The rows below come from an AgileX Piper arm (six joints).
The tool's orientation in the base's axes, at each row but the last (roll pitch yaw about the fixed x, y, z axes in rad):
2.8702 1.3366 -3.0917
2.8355 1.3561 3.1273
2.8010 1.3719 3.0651
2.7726 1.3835 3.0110
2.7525 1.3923 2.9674
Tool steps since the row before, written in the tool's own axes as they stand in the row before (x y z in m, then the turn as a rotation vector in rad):
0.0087 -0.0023 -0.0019 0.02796 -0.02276 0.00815
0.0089 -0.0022 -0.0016 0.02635 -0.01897 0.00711
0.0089 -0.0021 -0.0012 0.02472 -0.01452 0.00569
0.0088 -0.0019 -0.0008 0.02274 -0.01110 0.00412
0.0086 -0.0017 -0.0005 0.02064 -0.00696 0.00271
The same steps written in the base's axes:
-0.0031 -0.0029 -0.0082 0.00806 -0.01936 -0.03043
-0.0028 -0.0025 -0.0085 0.00637 -0.01604 -0.02841
-0.0024 -0.0022 -0.0086 0.00421 -0.01214 -0.02625
-0.0020 -0.0018 -0.0086 0.00229 -0.00924 -0.02380
-0.0016 -0.0015 -0.0085 0.00044 -0.00557 -0.02123

